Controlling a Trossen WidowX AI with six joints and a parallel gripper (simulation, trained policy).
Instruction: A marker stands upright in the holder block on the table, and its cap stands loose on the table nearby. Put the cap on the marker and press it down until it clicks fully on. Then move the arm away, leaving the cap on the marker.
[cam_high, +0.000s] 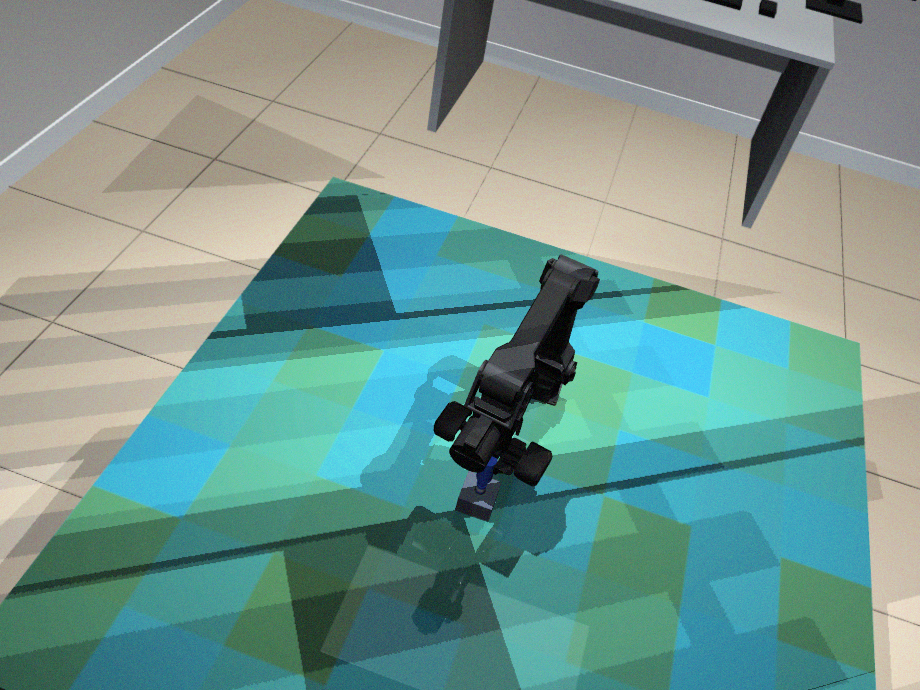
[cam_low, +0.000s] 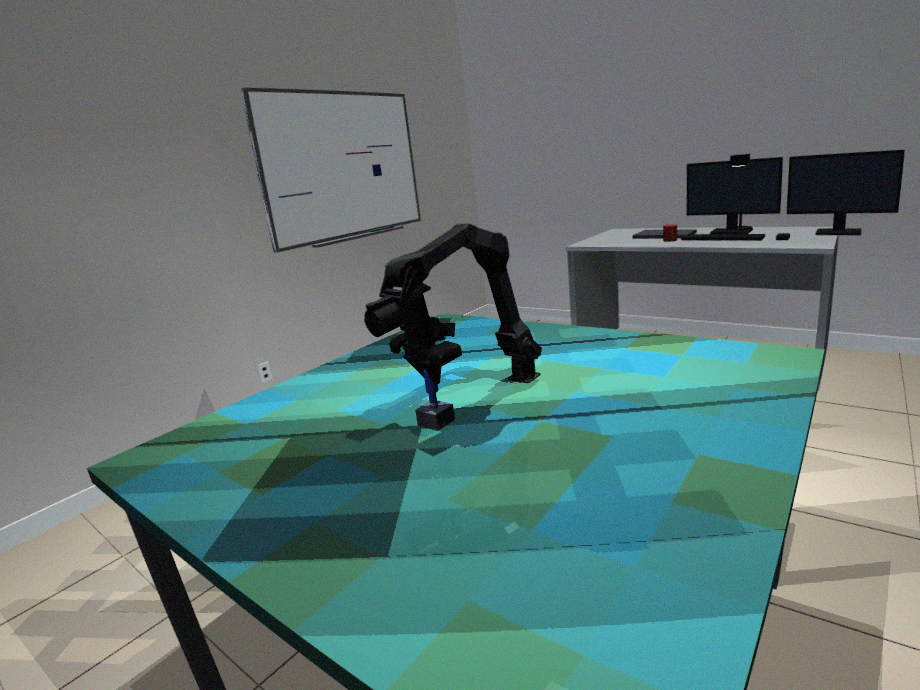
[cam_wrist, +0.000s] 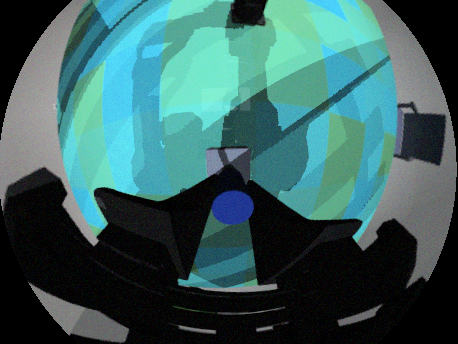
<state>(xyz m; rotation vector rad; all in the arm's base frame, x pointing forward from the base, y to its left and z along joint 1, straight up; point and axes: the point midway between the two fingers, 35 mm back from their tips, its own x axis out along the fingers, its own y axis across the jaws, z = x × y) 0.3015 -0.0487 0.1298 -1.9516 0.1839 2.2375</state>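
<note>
Right now the grey holder block is 80 mm below my gripper tip and 10 mm ahead of it. From my gripper tip the other things lie so: blue cap 10 mm ahead, 10 mm above.
</note>
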